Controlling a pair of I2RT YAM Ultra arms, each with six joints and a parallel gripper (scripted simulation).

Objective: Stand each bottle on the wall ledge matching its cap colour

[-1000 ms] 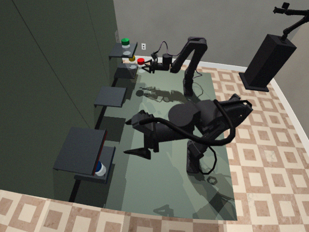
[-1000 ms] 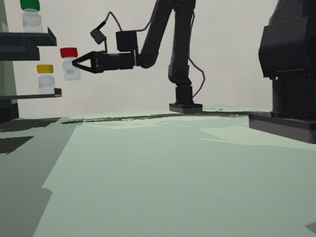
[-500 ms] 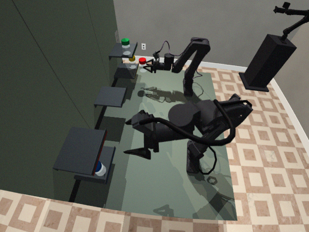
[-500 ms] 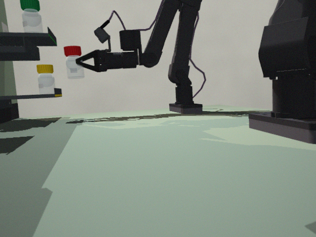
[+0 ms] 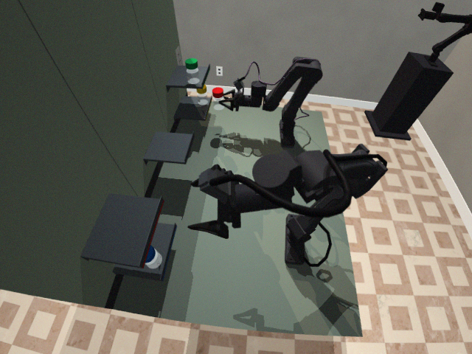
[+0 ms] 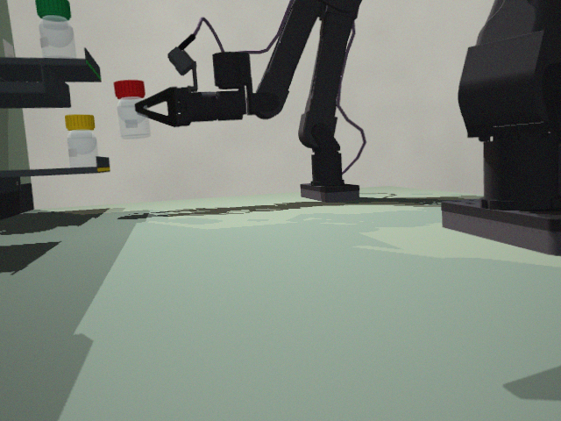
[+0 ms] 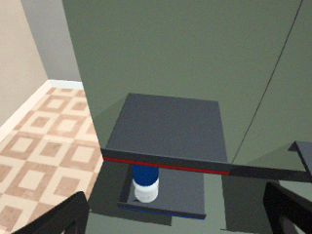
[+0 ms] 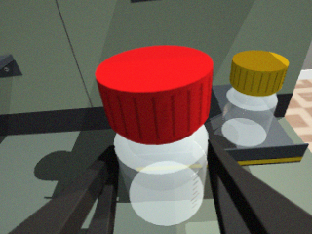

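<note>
Right now the green-capped bottle is 13 cm ahead of my right hand and 13 cm above it. Also, from my right hand: blue-capped bottle (14 cm ahead, 78 cm to the left, 6 cm below); then red-capped bottle (1 cm ahead, 1 cm below); then yellow-capped bottle (12 cm ahead, 11 cm to the right, 6 cm below).
</note>
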